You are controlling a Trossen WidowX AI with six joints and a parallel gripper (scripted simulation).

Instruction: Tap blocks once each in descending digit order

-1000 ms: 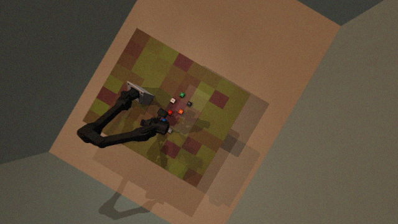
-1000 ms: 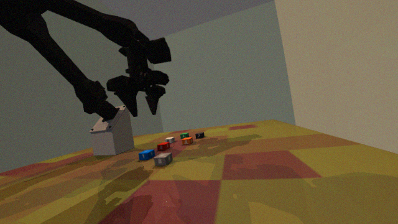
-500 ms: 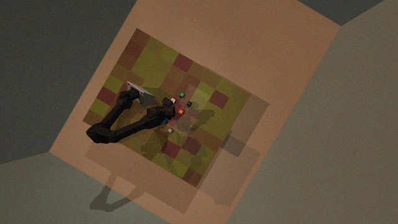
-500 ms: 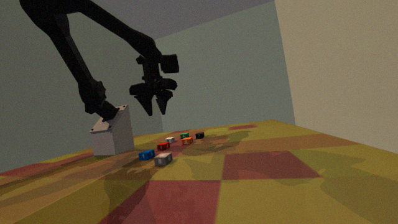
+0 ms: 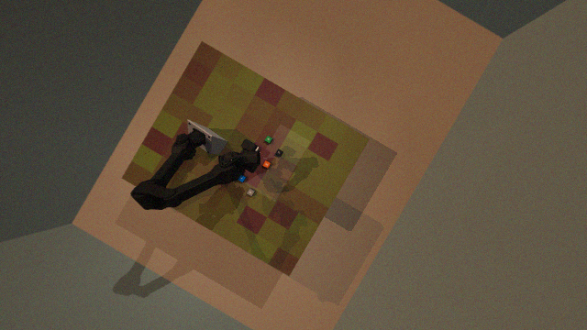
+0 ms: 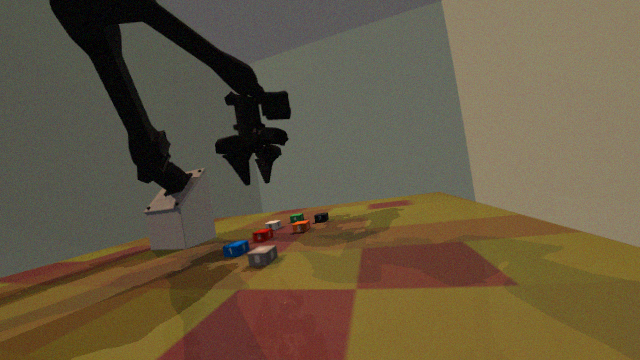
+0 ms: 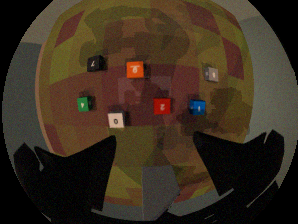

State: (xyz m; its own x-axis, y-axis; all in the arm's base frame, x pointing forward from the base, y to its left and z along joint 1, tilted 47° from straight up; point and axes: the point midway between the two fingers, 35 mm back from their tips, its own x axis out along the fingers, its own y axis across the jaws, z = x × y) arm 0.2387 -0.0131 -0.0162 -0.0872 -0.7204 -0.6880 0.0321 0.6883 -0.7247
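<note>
The orange block is 120 mm below my gripper tip, 80 mm ahead of it and 20 mm to the left of it. From my gripper tip the other things lie so: blue block (120 mm below, 110 mm to the right); red block (120 mm below, 30 mm to the right, 10 mm ahead); white block (120 mm below, 70 mm to the left, 20 mm behind).
</note>
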